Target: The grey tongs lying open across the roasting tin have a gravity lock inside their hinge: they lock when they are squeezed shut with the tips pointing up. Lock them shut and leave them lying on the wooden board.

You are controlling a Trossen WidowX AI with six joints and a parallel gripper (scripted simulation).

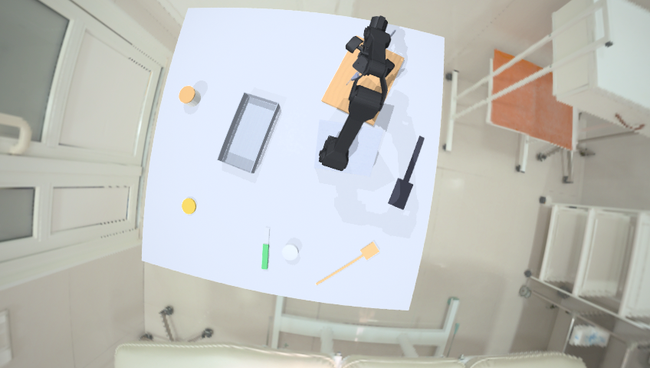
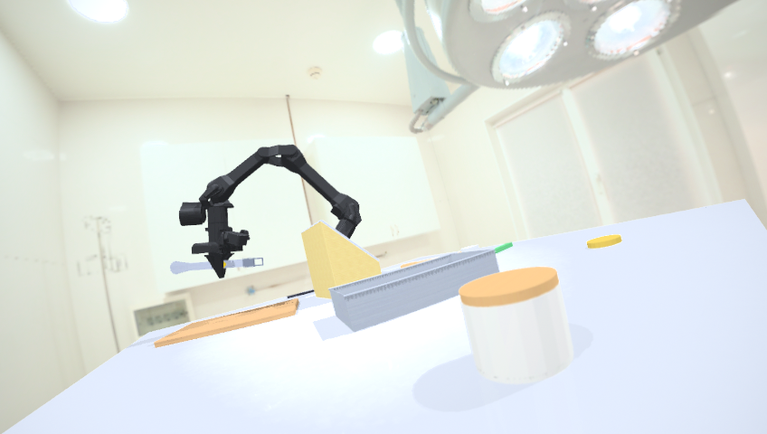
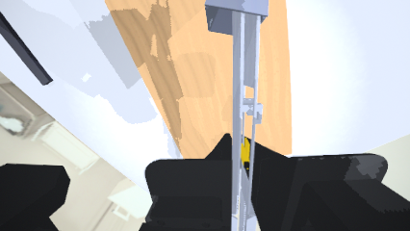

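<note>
My gripper tip is now 1 cm to the right of the wooden board and 13 cm above it. Also, from my gripper tip: black spatula (28 cm behind, 38 cm to the left, 13 cm below); then white round thing (11 cm ahead, 80 cm to the left, 12 cm below); then grey roasting tin (40 cm ahead, 37 cm to the left, 10 cm below).
</note>
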